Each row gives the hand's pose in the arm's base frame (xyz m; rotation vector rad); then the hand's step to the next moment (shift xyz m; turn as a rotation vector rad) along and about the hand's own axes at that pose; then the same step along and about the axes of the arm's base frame.
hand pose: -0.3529 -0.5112 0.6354 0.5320 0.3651 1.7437
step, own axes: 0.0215 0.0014 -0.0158 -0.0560 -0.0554 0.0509
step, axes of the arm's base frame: -0.0134 0.0212 -0.0093 0.0830 -0.0433 0.0060
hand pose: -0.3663 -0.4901 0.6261 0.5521 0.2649 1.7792
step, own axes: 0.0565 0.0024 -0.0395 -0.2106 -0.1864 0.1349
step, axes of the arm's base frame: -0.0326 0.0574 -0.0201 0.2654 -0.1630 -0.0163
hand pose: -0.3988 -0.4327 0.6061 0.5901 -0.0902 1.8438
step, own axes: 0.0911 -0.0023 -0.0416 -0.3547 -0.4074 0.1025
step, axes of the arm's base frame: -0.0337 0.0943 0.0031 0.4882 -0.1983 -0.1570
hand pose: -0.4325 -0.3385 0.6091 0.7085 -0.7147 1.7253
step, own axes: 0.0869 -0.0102 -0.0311 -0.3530 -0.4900 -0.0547
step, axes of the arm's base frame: -0.0140 0.0788 0.0472 0.5506 -0.0586 -0.2471
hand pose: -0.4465 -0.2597 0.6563 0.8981 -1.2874 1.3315
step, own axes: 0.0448 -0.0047 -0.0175 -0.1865 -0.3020 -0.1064
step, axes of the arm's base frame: -0.0015 0.0243 0.0417 0.3435 0.0404 -0.1329
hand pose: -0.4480 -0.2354 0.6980 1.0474 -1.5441 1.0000
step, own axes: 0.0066 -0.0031 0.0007 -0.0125 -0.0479 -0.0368
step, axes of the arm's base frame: 0.0018 -0.0025 0.0066 0.0573 0.0228 -0.0008
